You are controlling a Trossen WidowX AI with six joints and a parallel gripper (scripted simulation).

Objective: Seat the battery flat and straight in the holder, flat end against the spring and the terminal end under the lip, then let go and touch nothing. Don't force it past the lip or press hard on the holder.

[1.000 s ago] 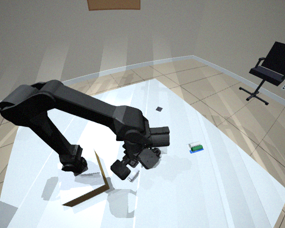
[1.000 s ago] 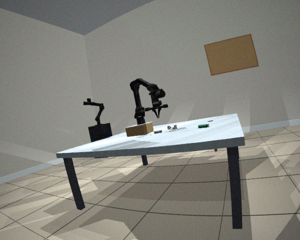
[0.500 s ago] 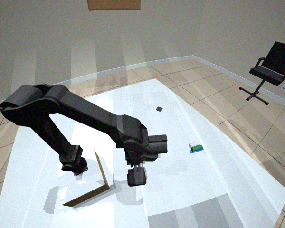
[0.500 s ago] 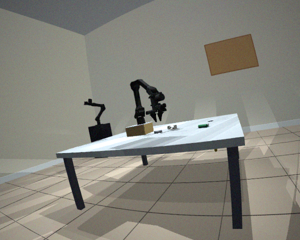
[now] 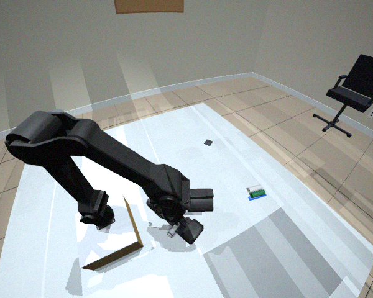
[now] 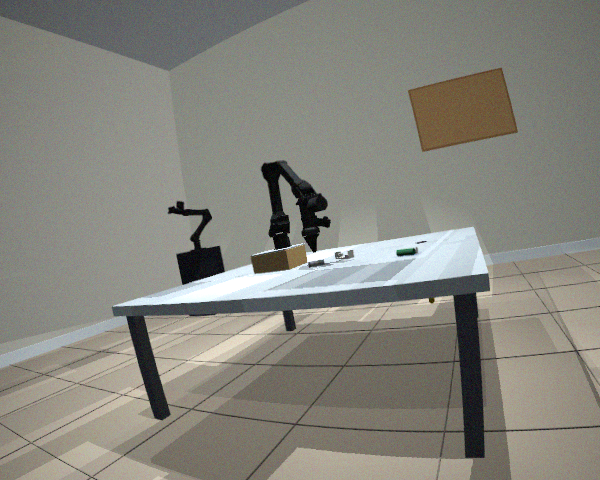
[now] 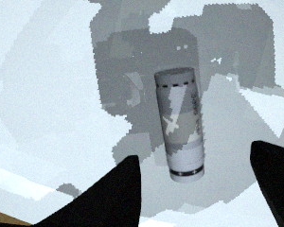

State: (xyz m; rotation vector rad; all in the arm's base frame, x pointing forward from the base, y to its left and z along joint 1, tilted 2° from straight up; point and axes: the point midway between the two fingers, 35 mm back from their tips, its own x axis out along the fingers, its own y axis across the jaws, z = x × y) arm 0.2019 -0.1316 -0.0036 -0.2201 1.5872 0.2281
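Right now my gripper tip is 5 cm above the battery.
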